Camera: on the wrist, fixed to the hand. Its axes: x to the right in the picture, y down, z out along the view.
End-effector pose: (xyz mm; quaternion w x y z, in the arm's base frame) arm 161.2 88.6 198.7 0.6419 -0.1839 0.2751 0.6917
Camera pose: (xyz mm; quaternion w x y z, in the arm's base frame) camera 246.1 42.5 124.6 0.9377 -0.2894 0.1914 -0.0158
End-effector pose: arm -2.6 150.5 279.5 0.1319 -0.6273 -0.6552 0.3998
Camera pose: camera -17.0 187.9 394.5 0.4950 0.0127 -0.8394 0.2241
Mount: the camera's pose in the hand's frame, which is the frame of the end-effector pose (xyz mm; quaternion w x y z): -0.5 -93.6 -77.9 0.6969 0.1234 0.0680 -0.7032
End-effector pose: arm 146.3 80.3 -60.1 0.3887 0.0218 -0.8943 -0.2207
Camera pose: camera 189.1 -33.4 -52.2 0.1738 0.7070 -0.6087 -0.3153
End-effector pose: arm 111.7 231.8 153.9 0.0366 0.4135 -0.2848 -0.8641
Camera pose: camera 185.4 274.1 66.7 0.6138 -0.5517 0.0118 0.5646
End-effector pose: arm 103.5 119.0 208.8 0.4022 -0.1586 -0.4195 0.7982
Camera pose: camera 197.5 191.2 236.8 0.8897 0.1798 -0.2780 0.3144
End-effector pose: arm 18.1 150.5 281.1 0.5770 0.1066 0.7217 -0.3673
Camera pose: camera -94.6 135.3 324.7 0.0816 -0.3370 0.5718 -0.7435
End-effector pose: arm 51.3 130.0 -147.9 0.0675 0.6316 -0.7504 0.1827
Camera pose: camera 132.3 145.8 -58.4 0.1486 0.9638 -0.0517 0.2154
